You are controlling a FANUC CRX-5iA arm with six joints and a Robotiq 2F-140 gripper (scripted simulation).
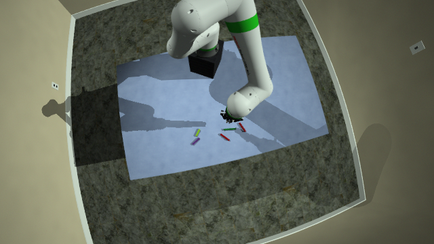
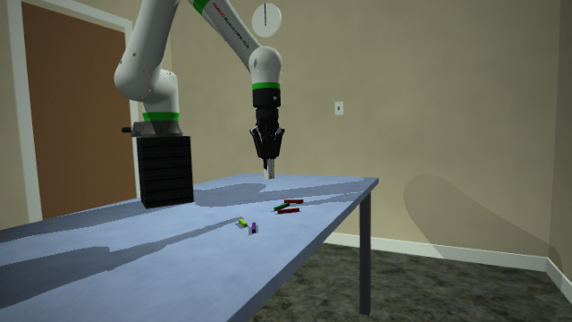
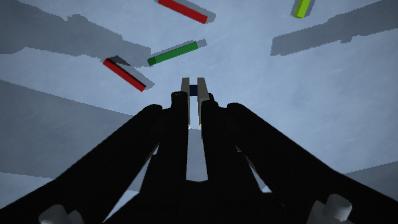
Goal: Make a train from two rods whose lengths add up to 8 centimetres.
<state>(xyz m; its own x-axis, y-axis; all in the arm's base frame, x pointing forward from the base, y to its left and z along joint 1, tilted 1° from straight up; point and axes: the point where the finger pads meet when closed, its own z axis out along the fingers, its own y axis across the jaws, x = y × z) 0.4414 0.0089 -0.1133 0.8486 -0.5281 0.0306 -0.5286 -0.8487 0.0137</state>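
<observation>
My gripper is now 190 mm to the left of the lime rod and 130 mm above it. From my hand the other things lie so: red rod 50 mm ahead, 90 mm to the left, 130 mm below; then green rod 40 mm ahead, 10 mm to the left, 130 mm below; then blue rod 30 mm below.
</observation>
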